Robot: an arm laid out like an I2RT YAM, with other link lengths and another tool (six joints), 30 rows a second.
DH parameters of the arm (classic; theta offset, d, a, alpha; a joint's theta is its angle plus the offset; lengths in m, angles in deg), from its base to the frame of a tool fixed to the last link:
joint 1: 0 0.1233 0.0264 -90
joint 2: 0 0 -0.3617 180
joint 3: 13.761 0 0.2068 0
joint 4: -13.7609 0.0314 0.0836 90
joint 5: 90 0.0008 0 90
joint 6: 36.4 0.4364 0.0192 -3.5
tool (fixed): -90 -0.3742 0 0
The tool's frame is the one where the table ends.
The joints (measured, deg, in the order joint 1, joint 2, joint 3, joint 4, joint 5, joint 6), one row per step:
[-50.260 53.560 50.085 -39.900 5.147 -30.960]
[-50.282 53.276 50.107 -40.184 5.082 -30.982]
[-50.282 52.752 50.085 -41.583 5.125 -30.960]
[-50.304 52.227 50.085 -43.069 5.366 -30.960]
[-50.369 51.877 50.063 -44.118 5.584 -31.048]
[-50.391 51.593 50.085 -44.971 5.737 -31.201]
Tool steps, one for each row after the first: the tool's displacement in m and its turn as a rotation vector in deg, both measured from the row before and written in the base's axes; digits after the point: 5 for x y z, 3 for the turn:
[-0.00100 0.00125 0.00005 0.003 -0.035 0.040]
[-0.00281 0.00330 -0.00205 0.680 0.583 -0.046]
[-0.00315 0.00332 -0.00204 0.631 0.744 -0.193]
[-0.00231 0.00226 -0.00156 0.423 0.633 -0.155]
[-0.00173 0.00185 -0.00103 0.295 0.525 -0.018]

